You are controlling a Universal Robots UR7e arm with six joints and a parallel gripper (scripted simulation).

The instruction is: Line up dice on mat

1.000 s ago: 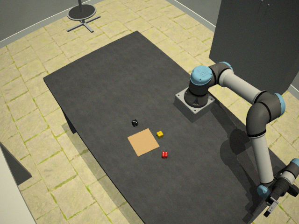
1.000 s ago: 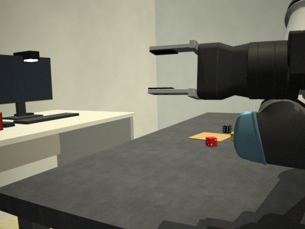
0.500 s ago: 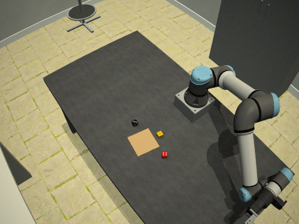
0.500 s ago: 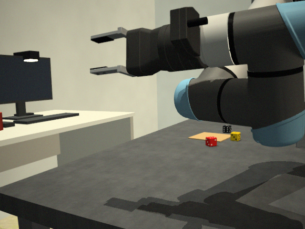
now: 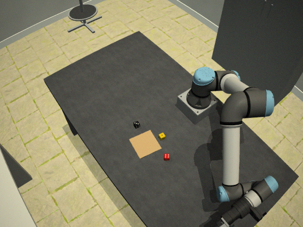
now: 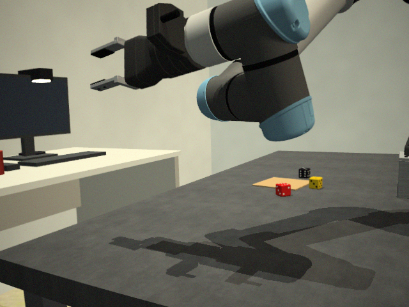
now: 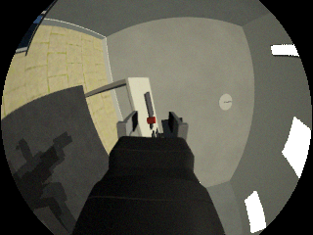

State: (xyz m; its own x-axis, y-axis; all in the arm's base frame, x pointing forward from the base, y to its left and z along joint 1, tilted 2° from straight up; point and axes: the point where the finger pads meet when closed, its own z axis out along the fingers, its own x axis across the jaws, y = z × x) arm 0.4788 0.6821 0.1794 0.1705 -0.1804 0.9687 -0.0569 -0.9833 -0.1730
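My gripper is now 9 cm past the black die, 78 cm to the left of it and 29 cm above it. Also, from my hand: tan mat (7 cm behind, 64 cm to the right, 30 cm below); then yellow die (17 cm behind, 63 cm to the right, 29 cm below); then red die (12 cm behind, 50 cm to the right, 29 cm below).
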